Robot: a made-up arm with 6 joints.
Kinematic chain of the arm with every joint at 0, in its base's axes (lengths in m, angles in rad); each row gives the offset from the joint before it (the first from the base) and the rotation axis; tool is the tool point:
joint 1: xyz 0 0 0.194 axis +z
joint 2: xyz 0 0 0 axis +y
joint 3: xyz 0 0 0.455 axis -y
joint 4: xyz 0 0 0 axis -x
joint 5: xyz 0.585 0 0 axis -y
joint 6: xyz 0 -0.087 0 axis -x
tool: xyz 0 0 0
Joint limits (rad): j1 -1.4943..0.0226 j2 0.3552..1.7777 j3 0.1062..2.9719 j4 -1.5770..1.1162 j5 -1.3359..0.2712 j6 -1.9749..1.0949
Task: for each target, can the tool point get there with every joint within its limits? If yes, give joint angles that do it. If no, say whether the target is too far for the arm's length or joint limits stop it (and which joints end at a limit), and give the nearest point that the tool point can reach.
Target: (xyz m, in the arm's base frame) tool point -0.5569 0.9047 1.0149
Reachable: no: too far | nearest point -0.2039 0.3313 0.8461 | short by 0.694 m
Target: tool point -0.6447 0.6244 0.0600
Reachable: no: joint limits stop it (at a limit: joint 2, joint 3, joint 4) | nearest point -0.2795 0.2707 0.8461 | short by 0.936 m
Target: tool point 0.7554 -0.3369 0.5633
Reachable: yes | joints -0.3223 0.5492 0.5744 -0.3958 -0.8256 -0.4643
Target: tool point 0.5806 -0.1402 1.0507
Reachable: yes | joints -0.1281 0.6434 1.7359 -0.7299 -0.8505 -0.2261
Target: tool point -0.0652 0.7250 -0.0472
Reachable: no: joint limits stop it (at a limit: joint 1, joint 2, joint 3, joint 4) | nearest point 0.2998 0.0073 -0.4728 | short by 0.911 m
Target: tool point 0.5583 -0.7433 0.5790
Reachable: yes | joints -0.8745 0.8628 1.1374 -0.9804 -0.7608 -0.0810
